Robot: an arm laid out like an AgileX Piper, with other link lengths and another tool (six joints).
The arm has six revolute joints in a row. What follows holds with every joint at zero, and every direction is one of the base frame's. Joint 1 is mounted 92.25 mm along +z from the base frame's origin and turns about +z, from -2.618 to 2.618 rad. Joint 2 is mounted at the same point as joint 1 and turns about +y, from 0 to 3.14 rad. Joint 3 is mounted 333.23 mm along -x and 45.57 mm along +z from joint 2 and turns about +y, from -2.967 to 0 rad. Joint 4 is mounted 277.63 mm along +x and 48.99 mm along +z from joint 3 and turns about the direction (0.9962, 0, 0.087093), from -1.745 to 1.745 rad. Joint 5 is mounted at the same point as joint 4 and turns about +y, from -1.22 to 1.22 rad. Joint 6 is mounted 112.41 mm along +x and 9.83 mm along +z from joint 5 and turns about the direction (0.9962, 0, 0.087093), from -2.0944 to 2.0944 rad. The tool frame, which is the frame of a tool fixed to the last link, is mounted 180.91 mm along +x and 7 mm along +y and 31.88 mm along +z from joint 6; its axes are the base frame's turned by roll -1.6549, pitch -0.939 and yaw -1.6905 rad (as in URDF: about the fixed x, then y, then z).
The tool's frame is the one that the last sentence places.
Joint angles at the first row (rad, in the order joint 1, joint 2, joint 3, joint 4, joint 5, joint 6):
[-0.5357, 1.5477, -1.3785, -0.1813, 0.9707, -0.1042]
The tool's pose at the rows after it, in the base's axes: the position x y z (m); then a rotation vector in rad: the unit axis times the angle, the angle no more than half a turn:
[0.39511 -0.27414 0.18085 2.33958 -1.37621 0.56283]
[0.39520 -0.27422 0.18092 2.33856 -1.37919 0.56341]
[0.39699 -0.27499 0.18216 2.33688 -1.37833 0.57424]
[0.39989 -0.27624 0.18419 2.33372 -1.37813 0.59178]
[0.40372 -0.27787 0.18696 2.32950 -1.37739 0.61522]
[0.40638 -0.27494 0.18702 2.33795 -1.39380 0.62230]
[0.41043 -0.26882 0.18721 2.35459 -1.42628 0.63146]
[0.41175 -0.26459 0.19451 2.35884 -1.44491 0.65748]
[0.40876 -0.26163 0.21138 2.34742 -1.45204 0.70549]
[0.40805 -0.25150 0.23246 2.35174 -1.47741 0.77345]
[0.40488 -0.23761 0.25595 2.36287 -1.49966 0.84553]
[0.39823 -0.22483 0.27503 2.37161 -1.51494 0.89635]
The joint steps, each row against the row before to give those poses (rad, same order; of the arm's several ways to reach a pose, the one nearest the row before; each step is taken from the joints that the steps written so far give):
[0.0000, -0.0001, 0.0000, 0.0000, 0.0000, 0.0044]
[0.0000, 0.0001, 0.0000, 0.0001, -0.0003, 0.0023]
[0.0000, -0.0001, 0.0000, 0.0000, -0.0078, 0.0000]
[0.0000, 0.0001, -0.0001, 0.0000, -0.0126, 0.0010]
[0.0000, 0.0000, 0.0001, 0.0000, -0.0169, 0.0009]
[0.0000, -0.0001, 0.0000, 0.0167, -0.0034, 0.0021]
[0.0000, -0.0012, 0.0000, 0.0324, -0.0021, 0.0039]
[0.0000, -0.0150, 0.0000, 0.0189, -0.0020, 0.0017]
[0.0000, -0.0351, 0.0000, 0.0047, 0.0009, 0.0019]
[0.0010, -0.0446, -0.0001, 0.0345, 0.0000, -0.0011]
[0.0010, -0.0531, 0.0001, 0.0431, 0.0077, -0.0071]
[0.0011, -0.0487, 0.0000, 0.0309, 0.0175, -0.0038]

